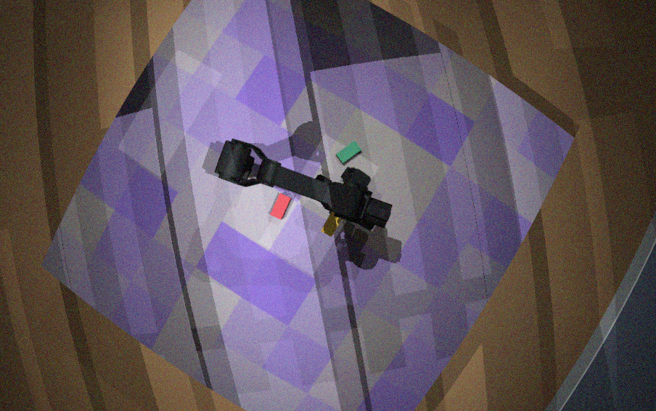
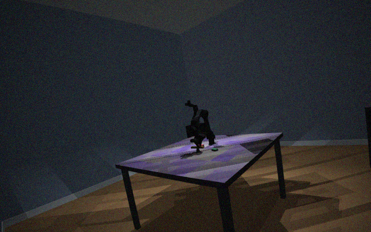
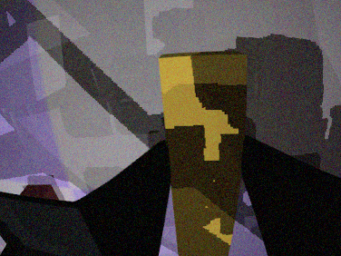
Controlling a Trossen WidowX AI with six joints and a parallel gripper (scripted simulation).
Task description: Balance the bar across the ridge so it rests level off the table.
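The yellow bar is 3 cm to the right of my gripper tip. From my gripper tip the other things lie so: red block: 14 cm behind, 10 cm to the right, 3 cm below; then green block: 6 cm behind, 13 cm to the left, 4 cm below.
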